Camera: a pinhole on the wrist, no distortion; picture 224 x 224 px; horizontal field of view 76.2 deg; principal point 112.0 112.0 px. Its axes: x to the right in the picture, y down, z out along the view. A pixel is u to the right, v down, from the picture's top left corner.
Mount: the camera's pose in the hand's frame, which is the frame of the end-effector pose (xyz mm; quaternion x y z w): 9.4 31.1 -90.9 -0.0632 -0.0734 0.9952 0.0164
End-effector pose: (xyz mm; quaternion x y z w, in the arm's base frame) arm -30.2 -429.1 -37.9 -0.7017 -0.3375 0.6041 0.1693
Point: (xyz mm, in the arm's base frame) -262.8 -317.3 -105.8
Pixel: 43.1 148.9
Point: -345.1 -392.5 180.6
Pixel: 149.1 196.1
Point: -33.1 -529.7 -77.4
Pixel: 157.7 9.9
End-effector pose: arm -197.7 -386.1 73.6 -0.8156 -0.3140 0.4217 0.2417
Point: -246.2 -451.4 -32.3
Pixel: 113.4 32.5
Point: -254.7 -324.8 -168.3
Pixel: 12.4 45.9
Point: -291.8 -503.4 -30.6
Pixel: 151.9 29.6
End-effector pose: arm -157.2 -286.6 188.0 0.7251 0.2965 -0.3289 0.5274
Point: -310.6 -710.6 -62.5
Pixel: 78.3 133.9
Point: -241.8 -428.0 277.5
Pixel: 181.5 99.0
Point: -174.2 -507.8 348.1
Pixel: 183.0 37.5
